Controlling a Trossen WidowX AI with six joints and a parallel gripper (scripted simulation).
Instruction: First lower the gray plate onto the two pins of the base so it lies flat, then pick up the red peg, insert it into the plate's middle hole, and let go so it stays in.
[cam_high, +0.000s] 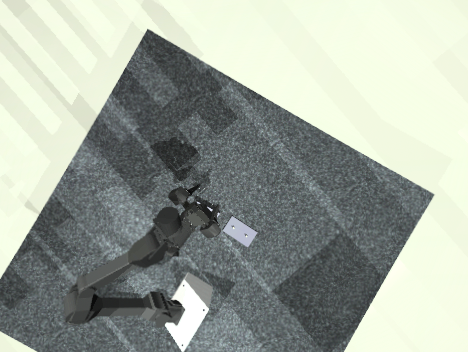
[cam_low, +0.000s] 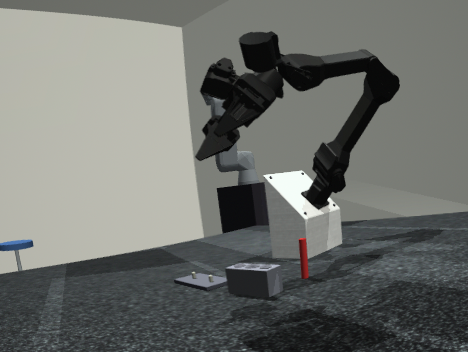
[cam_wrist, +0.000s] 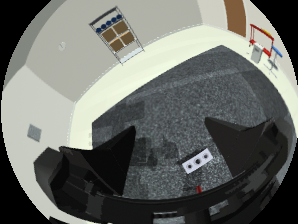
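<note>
Now: gripper tip 22 cm above the gray plate, 8 cm past it and 1 cm to the left of it. Also, from my gripper tip: base 25 cm below, 16 cm to the right, 10 cm behind; then red peg 22 cm below, 18 cm behind, 3 cm to the left.
</note>
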